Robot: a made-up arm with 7 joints.
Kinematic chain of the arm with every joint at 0, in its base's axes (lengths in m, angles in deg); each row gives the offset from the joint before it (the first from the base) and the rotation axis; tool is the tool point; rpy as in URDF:
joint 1: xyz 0 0 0.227 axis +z
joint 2: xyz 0 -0.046 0.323 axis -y
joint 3: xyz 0 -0.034 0.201 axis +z
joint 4: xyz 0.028 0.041 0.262 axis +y
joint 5: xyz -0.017 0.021 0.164 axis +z
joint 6: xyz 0 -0.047 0.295 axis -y
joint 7: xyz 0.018 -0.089 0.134 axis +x
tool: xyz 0 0 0 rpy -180 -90 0
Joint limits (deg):
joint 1: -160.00..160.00
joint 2: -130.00..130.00
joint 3: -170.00..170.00
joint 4: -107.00..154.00
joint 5: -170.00..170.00
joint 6: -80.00..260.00
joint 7: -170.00..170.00
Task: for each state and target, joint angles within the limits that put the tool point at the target. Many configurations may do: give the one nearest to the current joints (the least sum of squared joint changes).
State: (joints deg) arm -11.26 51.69 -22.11 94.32 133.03 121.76 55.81
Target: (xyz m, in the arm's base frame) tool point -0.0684 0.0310 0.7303
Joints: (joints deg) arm -12.38 83.88 -0.28 136.96 138.21 139.64 55.81
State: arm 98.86 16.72 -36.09 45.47 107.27 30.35 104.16
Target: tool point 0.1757 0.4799 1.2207
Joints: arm 104.46 15.36 -24.44 70.22 109.61 34.45 104.16
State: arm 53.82 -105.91 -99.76 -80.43 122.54 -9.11 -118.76
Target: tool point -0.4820 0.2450 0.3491
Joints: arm 91.47 -106.91 -80.22 -107.00 143.82 -21.04 -118.76
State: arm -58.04 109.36 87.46 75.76 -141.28 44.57 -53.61
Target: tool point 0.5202 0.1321 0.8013
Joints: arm -99.65 77.30 49.67 111.53 -151.06 43.04 -53.61
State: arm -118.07 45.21 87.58 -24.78 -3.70 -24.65 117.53
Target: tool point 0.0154 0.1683 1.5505
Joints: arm -119.10 13.50 90.13 -9.95 -5.22 -45.23 117.53
